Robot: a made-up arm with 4 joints. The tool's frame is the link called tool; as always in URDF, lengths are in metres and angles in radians.
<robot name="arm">
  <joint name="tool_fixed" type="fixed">
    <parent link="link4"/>
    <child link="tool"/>
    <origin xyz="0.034 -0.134 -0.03" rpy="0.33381 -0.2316 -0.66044"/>
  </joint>
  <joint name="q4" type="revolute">
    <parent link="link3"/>
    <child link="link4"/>
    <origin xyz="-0.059 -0.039 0.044" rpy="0 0 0"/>
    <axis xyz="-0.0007 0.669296 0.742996"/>
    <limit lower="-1.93" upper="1.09" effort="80" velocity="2.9"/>
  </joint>
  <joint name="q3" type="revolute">
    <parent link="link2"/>
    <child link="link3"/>
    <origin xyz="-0.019 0.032 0.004" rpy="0 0 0"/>
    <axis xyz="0 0 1"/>
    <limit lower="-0.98" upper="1.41" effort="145" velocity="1.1"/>
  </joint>
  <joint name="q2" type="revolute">
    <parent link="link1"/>
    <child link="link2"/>
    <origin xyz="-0.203 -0.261 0.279" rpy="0 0 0"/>
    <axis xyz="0 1 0"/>
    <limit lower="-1.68" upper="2.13" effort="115" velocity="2.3"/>
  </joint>
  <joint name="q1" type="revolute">
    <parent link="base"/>
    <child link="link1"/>
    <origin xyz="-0.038 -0.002 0.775" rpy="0 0 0"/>
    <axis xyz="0 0 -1"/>
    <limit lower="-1.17" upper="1.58" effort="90" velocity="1.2"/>
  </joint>
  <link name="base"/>
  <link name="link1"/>
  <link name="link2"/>
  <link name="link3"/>
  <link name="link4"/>
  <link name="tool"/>
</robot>
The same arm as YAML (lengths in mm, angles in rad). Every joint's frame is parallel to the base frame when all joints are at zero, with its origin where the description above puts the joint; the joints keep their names.
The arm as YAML. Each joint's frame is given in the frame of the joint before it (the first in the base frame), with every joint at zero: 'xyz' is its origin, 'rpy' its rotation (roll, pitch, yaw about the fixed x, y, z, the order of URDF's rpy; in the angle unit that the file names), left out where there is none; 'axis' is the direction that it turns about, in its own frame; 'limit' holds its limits. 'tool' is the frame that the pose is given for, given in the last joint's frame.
units:
  length: mm
  angle: rad
joints:
  - name: q1
    type: revolute
    origin:
      xyz: [-38.0, -2.0, 775.0]
    axis: [0.0, 0.0, -1.0]
    limit:
      lower: -1.17
      upper: 1.58
  - name: q2
    type: revolute
    origin:
      xyz: [-203.0, -261.0, 279.0]
    axis: [0.0, 1.0, 0.0]
    limit:
      lower: -1.68
      upper: 2.13
  - name: q3
    type: revolute
    origin:
      xyz: [-19.0, 32.0, 4.0]
    axis: [0.0, 0.0, 1.0]
    limit:
      lower: -0.98
      upper: 1.41
  - name: q4
    type: revolute
    origin:
      xyz: [-59.0, -39.0, 44.0]
    axis: [-0.0007, 0.669296, 0.742996]
    limit:
      lower: -1.93
      upper: 1.09
tool:
  origin:
    xyz: [34.0, -134.0, -30.0]
    rpy: [0.3338, -0.2316, -0.6604]

